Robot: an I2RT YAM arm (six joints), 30 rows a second.
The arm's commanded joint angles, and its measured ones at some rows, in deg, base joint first. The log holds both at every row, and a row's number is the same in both.
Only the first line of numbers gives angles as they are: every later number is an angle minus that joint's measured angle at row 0.
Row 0, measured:
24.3 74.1 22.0 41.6 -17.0 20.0
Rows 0 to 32, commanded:
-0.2 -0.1 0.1 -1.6 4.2 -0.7
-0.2 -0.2 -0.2 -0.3 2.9 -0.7
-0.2 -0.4 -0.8 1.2 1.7 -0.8
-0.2 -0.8 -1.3 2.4 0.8 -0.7
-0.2 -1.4 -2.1 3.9 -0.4 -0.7
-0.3 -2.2 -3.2 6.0 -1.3 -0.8
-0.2 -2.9 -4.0 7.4 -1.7 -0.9
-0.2 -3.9 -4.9 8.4 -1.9 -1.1
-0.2 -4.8 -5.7 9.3 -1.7 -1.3
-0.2 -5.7 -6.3 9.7 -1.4 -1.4
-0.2 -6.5 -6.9 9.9 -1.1 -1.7
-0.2 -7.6 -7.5 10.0 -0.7 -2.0
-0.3 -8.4 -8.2 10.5 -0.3 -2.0
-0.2 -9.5 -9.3 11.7 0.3 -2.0
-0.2 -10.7 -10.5 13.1 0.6 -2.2
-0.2 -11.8 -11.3 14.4 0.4 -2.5
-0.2 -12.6 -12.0 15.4 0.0 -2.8
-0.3 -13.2 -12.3 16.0 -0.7 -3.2
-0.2 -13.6 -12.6 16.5 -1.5 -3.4
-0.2 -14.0 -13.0 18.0 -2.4 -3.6
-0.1 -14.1 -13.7 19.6 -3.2 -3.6
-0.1 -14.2 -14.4 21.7 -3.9 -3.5
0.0 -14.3 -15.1 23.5 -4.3 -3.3
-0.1 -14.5 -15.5 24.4 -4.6 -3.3
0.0 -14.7 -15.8 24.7 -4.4 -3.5
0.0 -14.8 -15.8 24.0 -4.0 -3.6
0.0 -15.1 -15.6 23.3 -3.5 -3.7
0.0 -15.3 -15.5 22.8 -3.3 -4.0
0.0 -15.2 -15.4 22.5 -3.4 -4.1
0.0 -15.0 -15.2 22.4 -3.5 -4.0
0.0 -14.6 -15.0 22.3 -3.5 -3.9
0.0 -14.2 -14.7 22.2 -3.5 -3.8
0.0 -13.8 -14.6 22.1 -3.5 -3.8
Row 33, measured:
-0.1 -14.4 -15.3 19.8 -3.4 -3.2
